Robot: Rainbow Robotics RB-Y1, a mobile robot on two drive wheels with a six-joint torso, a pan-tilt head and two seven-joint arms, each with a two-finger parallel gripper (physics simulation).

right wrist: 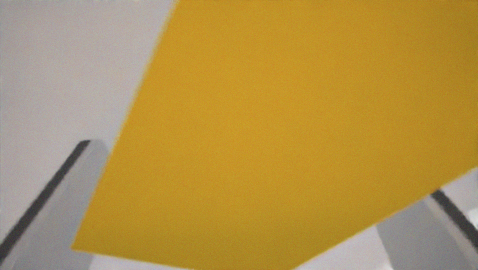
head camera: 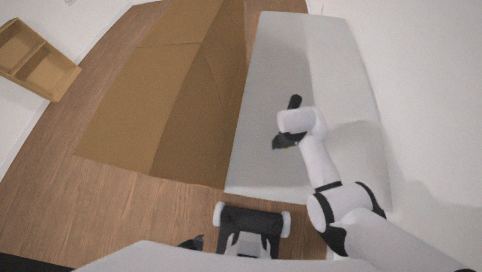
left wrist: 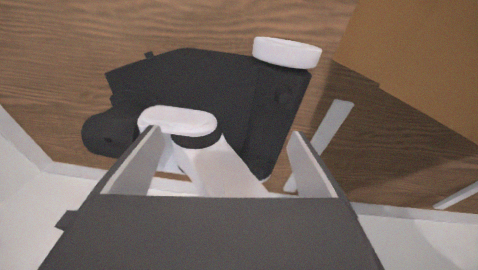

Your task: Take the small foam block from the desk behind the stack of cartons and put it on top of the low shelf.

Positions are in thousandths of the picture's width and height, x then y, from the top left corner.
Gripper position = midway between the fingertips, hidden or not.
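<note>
A stack of brown cartons (head camera: 358, 410) is visible to me, and so is a white desk (head camera: 652, 208). I see the desk (right wrist: 160, 283) from the right wrist too. There is also a yellow foam block (right wrist: 522, 498), though in the left wrist view the block is out of frame. As for my own grippers, the left gripper (left wrist: 476, 509) is visible, and so is the right gripper (right wrist: 486, 546).
</note>
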